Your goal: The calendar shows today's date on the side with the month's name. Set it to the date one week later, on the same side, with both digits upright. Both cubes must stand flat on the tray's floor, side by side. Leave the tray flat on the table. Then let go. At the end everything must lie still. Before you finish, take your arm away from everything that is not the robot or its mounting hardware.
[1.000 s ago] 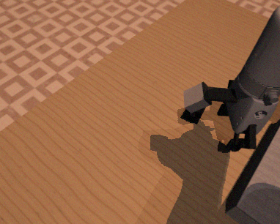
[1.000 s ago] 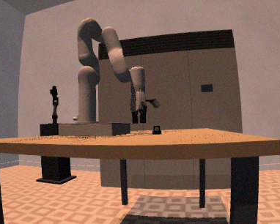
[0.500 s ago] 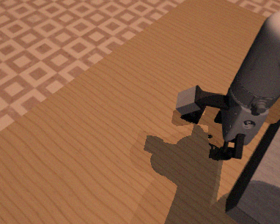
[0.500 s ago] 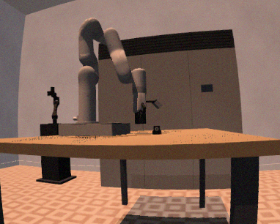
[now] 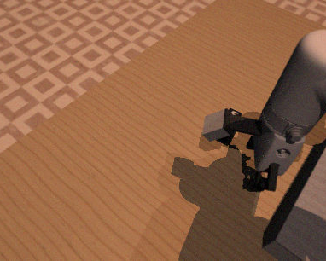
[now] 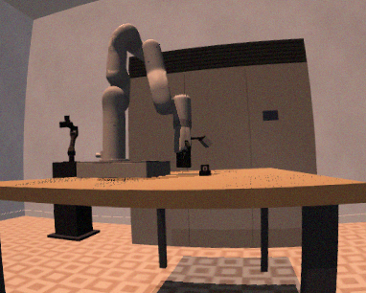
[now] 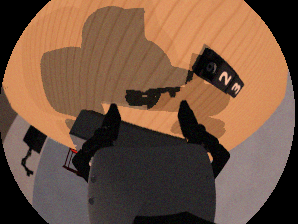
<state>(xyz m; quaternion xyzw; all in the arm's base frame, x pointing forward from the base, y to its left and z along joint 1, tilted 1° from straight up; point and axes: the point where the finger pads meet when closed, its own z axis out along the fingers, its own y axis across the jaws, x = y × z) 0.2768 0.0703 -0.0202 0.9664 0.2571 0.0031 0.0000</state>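
Right now my hand is 9 cm short of the black digit cube, 5 cm to the left of it and 2 cm above it. From my hand the other things lie so: black cube: 10 cm ahead, 8 cm to the right, 2 cm below.
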